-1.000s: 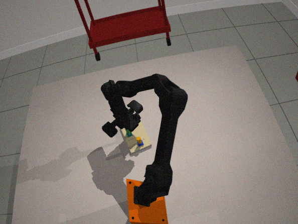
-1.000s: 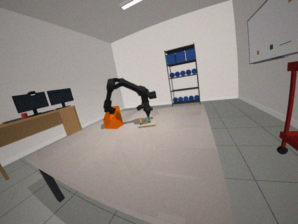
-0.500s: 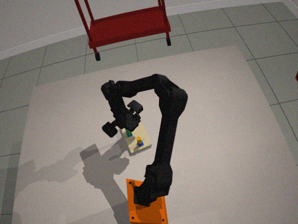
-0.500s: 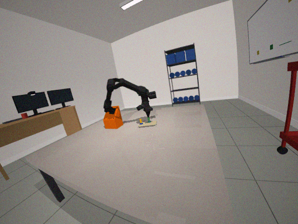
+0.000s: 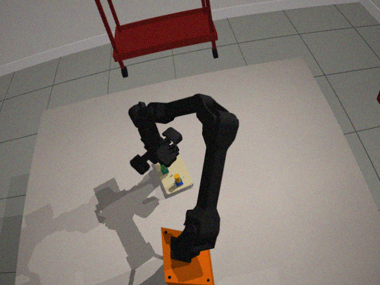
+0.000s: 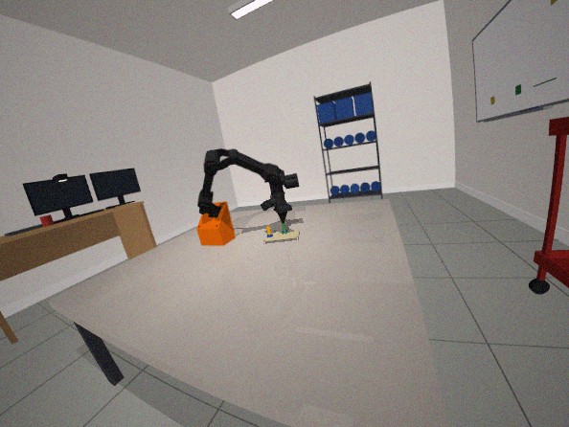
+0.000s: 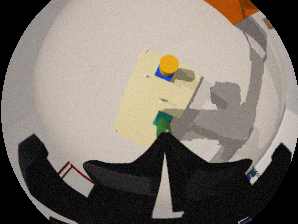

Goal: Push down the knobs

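Right now my gripper tip is 1 cm above the green knob. The rest, counted from my gripper tip: orange knob: 5 cm behind, 5 cm to the right, 2 cm below.
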